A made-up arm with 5 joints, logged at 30 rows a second.
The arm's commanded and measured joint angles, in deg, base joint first. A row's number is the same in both.
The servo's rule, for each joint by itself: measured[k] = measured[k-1] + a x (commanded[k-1-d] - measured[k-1]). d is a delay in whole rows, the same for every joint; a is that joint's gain. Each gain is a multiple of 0.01, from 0.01 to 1. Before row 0 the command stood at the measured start. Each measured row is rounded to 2 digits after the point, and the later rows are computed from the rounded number. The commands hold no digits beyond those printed.
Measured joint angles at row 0:
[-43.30, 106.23, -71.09, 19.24, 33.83]
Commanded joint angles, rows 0 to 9:
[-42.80, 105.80, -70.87, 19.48, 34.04]
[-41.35, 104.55, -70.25, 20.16, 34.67]
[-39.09, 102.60, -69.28, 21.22, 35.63]
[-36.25, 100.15, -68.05, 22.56, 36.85]
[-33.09, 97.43, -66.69, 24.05, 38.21]
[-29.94, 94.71, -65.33, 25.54, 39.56]
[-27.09, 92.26, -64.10, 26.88, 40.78]
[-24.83, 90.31, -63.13, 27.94, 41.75]
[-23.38, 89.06, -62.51, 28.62, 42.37]
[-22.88, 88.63, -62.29, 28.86, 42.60]
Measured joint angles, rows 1 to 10:
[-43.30, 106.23, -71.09, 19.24, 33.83]
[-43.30, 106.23, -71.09, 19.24, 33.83]
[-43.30, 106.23, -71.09, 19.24, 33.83]
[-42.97, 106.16, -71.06, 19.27, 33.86]
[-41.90, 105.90, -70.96, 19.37, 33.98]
[-40.05, 105.37, -70.76, 19.57, 34.23]
[-37.54, 104.53, -70.43, 19.90, 34.62]
[-34.60, 103.39, -69.98, 20.36, 35.16]
[-31.52, 102.00, -69.42, 20.93, 35.82]
[-28.60, 100.44, -68.78, 21.58, 36.56]
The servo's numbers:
d 3
a 0.66 0.16 0.12 0.11 0.15

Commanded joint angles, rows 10 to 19:
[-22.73, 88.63, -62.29, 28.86, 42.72]
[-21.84, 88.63, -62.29, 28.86, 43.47]
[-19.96, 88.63, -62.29, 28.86, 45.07]
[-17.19, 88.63, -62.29, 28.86, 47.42]
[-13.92, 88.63, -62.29, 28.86, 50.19]
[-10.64, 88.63, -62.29, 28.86, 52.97]
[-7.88, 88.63, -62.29, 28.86, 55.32]
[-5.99, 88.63, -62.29, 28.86, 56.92]
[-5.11, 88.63, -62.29, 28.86, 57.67]
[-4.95, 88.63, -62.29, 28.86, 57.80]
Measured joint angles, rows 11 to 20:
[-26.11, 98.82, -68.10, 22.28, 37.34]
[-24.31, 97.26, -67.43, 22.98, 38.09]
[-23.37, 95.88, -66.81, 23.63, 38.77]
[-22.95, 94.72, -66.27, 24.21, 39.36]
[-22.22, 93.75, -65.79, 24.72, 39.98]
[-20.73, 92.93, -65.37, 25.18, 40.74]
[-18.39, 92.24, -65.00, 25.58, 41.74]
[-15.44, 91.66, -64.67, 25.94, 43.01]
[-12.27, 91.18, -64.38, 26.26, 44.50]
[-9.37, 90.77, -64.13, 26.55, 46.12]

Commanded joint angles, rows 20 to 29:
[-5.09, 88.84, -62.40, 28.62, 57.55]
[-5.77, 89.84, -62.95, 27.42, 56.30]
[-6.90, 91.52, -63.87, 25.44, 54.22]
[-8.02, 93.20, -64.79, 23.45, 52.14]
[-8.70, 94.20, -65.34, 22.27, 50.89]
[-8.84, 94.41, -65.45, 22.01, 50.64]
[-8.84, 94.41, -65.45, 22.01, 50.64]
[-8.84, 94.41, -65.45, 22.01, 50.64]
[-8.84, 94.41, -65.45, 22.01, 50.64]
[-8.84, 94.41, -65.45, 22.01, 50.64]
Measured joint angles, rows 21 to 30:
[-7.14, 90.43, -63.91, 26.80, 47.74]
[-5.80, 90.14, -63.72, 27.03, 49.23]
[-5.24, 89.90, -63.55, 27.23, 50.52]
[-5.14, 89.73, -63.41, 27.38, 51.57]
[-5.56, 89.75, -63.35, 27.38, 52.28]
[-6.44, 90.03, -63.41, 27.17, 52.57]
[-7.48, 90.54, -63.58, 26.76, 52.51]
[-8.29, 91.13, -63.79, 26.27, 52.27]
[-8.65, 91.65, -63.99, 25.80, 52.03]
[-8.78, 92.09, -64.17, 25.38, 51.82]

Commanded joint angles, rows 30 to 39:
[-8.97, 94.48, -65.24, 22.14, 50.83]
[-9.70, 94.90, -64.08, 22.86, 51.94]
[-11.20, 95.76, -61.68, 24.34, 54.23]
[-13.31, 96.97, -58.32, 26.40, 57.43]
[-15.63, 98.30, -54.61, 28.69, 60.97]
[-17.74, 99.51, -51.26, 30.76, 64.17]
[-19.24, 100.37, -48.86, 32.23, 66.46]
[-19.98, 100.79, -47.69, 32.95, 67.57]
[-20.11, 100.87, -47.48, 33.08, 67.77]
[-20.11, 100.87, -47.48, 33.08, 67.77]
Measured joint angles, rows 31 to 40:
[-8.82, 92.46, -64.32, 25.01, 51.64]
[-8.83, 92.77, -64.46, 24.68, 51.49]
[-8.84, 93.03, -64.58, 24.39, 51.36]
[-8.93, 93.26, -64.66, 24.14, 51.28]
[-9.44, 93.52, -64.59, 24.00, 51.38]
[-10.60, 93.88, -64.24, 24.04, 51.81]
[-12.39, 94.37, -63.53, 24.30, 52.65]
[-14.53, 95.00, -62.46, 24.78, 53.90]
[-16.65, 95.72, -61.12, 25.44, 55.44]
[-18.36, 96.46, -59.65, 26.19, 57.09]

